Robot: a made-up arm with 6 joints. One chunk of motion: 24 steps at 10 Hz.
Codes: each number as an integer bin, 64 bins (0 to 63) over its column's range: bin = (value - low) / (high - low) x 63, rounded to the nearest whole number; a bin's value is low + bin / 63 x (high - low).
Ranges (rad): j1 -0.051..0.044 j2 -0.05..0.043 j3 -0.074..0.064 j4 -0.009..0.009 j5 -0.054..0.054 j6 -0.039..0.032
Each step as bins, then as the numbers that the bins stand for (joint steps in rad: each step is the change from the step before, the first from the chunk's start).
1 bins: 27 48 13 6 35 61
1 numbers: -0.01029 0.02086 -0.04552 -0.00729 0.00600 0.02975
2 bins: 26 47 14 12 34 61
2 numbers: -0.01179 0.01938 -0.04333 -0.00557 0.00429 0.02975
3 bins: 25 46 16 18 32 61
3 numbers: -0.01330 0.01790 -0.03895 -0.00386 0.00086 0.02975
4 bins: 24 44 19 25 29 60
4 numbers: -0.01481 0.01495 -0.03238 -0.00186 -0.00429 0.02862
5 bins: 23 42 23 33 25 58
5 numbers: -0.01632 0.01200 -0.02362 0.00043 -0.01114 0.02637
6 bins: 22 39 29 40 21 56
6 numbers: -0.01783 0.00757 -0.01048 0.00243 -0.01800 0.02411
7 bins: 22 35 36 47 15 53
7 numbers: -0.01783 0.00167 0.00486 0.00443 -0.02829 0.02073
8 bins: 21 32 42 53 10 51
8 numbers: -0.01933 -0.00276 0.01800 0.00614 -0.03686 0.01848
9 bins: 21 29 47 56 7 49
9 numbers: -0.01933 -0.00719 0.02895 0.00700 -0.04200 0.01622
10 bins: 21 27 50 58 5 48
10 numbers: -0.01933 -0.01014 0.03552 0.00757 -0.04543 0.01510
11 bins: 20 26 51 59 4 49
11 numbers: -0.02084 -0.01162 0.03771 0.00786 -0.04714 0.01622
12 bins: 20 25 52 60 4 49
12 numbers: -0.02084 -0.01310 0.03990 0.00814 -0.04714 0.01622
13 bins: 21 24 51 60 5 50
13 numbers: -0.01933 -0.01457 0.03771 0.00814 -0.04543 0.01735
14 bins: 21 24 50 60 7 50
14 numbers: -0.01933 -0.01457 0.03552 0.00814 -0.04200 0.01735
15 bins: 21 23 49 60 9 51
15 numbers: -0.01933 -0.01605 0.03333 0.00814 -0.03857 0.01848
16 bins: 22 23 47 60 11 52
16 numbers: -0.01783 -0.01605 0.02895 0.00814 -0.03514 0.01960
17 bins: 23 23 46 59 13 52
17 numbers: -0.01632 -0.01605 0.02676 0.00786 -0.03171 0.01960
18 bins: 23 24 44 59 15 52
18 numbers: -0.01632 -0.01457 0.02238 0.00786 -0.02829 0.01960
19 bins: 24 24 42 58 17 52
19 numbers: -0.01481 -0.01457 0.01800 0.00757 -0.02486 0.01960
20 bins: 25 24 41 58 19 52
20 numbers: -0.01330 -0.01457 0.01581 0.00757 -0.02143 0.01960
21 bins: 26 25 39 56 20 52
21 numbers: -0.01179 -0.01310 0.01143 0.00700 -0.01971 0.01960
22 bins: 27 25 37 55 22 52
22 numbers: -0.01029 -0.01310 0.00705 0.00671 -0.01629 0.01960
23 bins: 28 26 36 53 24 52
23 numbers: -0.00878 -0.01162 0.00486 0.00614 -0.01286 0.01960
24 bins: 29 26 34 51 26 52
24 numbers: -0.00727 -0.01162 0.00048 0.00557 -0.00943 0.01960
